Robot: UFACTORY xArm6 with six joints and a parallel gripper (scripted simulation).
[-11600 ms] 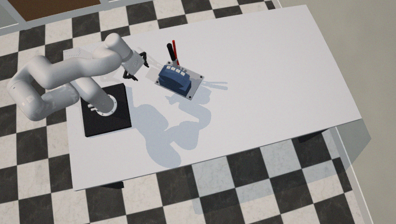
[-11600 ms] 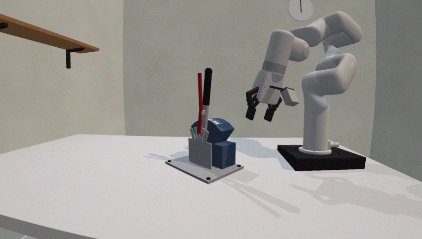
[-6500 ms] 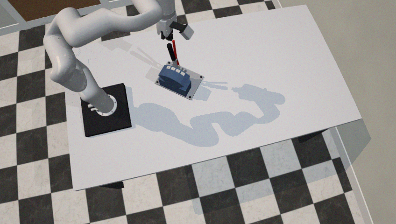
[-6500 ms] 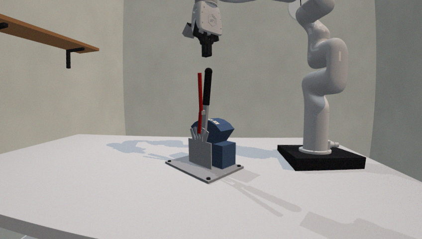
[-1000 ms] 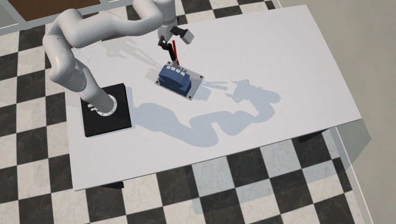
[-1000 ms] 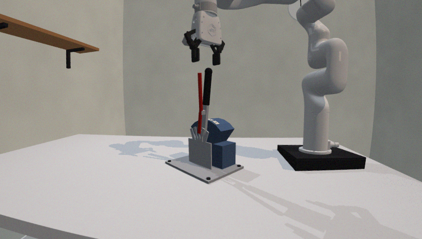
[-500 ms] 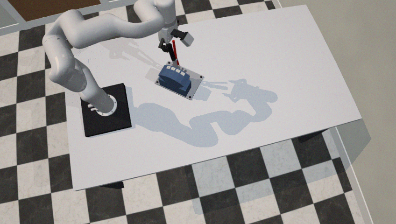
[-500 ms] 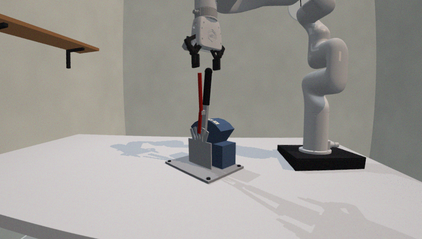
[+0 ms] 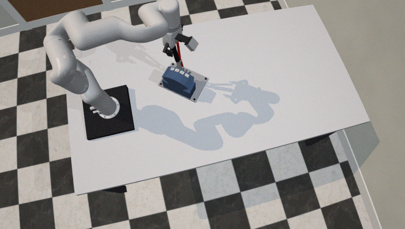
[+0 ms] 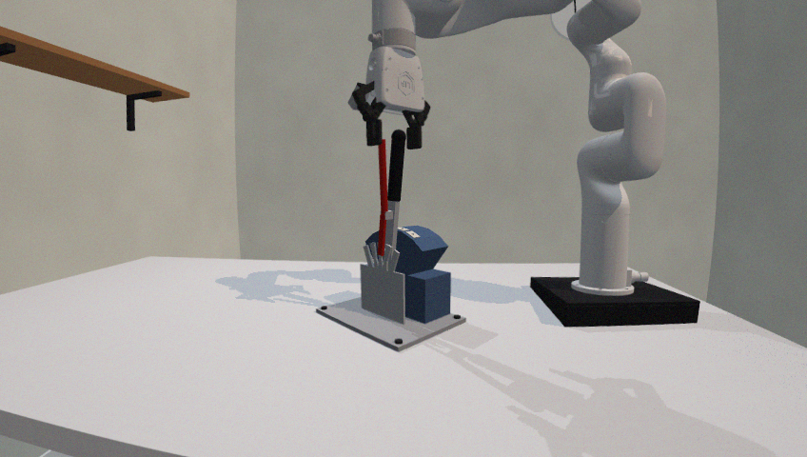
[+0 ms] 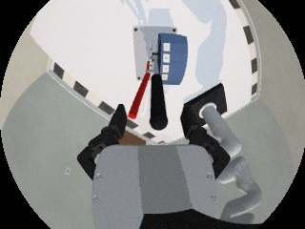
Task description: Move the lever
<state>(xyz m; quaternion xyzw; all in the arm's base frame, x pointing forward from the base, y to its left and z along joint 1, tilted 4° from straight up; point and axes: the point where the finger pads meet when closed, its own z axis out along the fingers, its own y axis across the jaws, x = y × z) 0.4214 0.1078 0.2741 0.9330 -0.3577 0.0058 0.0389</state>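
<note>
Right now the red bar is 13 cm below my hand and 2 cm ahead of it.
</note>
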